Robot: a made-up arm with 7 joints.
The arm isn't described. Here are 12 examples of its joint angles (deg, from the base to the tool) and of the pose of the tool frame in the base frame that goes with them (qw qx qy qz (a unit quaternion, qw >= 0); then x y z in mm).
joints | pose
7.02 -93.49 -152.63 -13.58 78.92 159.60 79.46 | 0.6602 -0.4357 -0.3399 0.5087 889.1 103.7 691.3
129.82 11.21 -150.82 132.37 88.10 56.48 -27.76 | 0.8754 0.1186 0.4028 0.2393 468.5 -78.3 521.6
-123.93 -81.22 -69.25 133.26 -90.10 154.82 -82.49 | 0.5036 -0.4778 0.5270 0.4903 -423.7 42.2 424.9
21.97 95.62 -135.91 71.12 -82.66 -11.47 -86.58 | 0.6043 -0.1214 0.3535 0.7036 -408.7 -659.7 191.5
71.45 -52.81 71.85 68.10 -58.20 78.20 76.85 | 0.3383 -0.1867 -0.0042 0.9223 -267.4 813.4 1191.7
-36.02 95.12 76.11 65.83 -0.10 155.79 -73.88 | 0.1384 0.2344 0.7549 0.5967 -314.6 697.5 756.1
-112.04 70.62 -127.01 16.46 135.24 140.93 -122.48 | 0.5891 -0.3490 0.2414 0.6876 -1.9 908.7 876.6
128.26 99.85 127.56 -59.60 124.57 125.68 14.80 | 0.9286 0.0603 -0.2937 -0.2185 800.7 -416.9 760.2
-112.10 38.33 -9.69 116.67 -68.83 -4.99 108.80 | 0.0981 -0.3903 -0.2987 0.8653 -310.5 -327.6 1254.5
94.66 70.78 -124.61 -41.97 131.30 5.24 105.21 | 0.5941 0.2065 -0.2992 0.7176 -102.2 -789.0 1420.3
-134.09 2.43 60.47 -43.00 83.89 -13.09 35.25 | 0.7132 -0.6874 0.1186 0.0686 84.2 485.0 1688.5
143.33 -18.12 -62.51 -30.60 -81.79 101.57 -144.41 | 0.0292 0.4270 -0.4411 0.7888 -425.6 -181.6 1527.2
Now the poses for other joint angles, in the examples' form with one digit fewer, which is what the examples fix.
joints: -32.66 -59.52 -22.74 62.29 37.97 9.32 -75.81
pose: 0.530 -0.425 0.421 0.601 617 -692 508
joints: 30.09 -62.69 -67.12 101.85 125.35 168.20 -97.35
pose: 0.087 -0.387 0.744 -0.537 479 -200 575
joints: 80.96 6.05 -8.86 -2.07 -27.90 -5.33 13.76
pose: 0.793 -0.486 -0.116 0.348 80 -103 1816
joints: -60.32 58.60 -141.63 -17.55 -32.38 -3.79 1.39
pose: 0.131 -0.578 -0.212 0.777 -312 784 1372
